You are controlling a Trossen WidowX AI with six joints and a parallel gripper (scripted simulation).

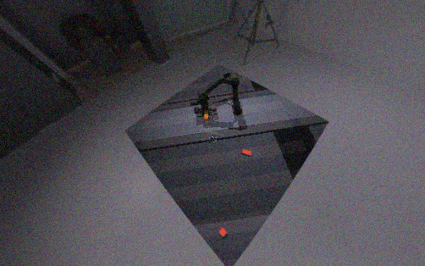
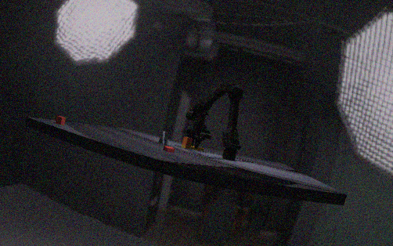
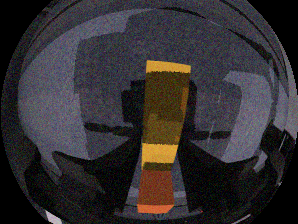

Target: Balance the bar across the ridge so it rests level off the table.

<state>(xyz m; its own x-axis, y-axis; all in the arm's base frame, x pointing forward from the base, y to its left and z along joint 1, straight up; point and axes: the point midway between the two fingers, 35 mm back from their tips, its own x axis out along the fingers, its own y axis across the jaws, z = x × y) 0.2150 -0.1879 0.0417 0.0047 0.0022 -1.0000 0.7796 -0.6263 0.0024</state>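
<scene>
My gripper tip is now 22 cm to the right of the pale piece, 13 cm short of it and 6 cm below it.
</scene>
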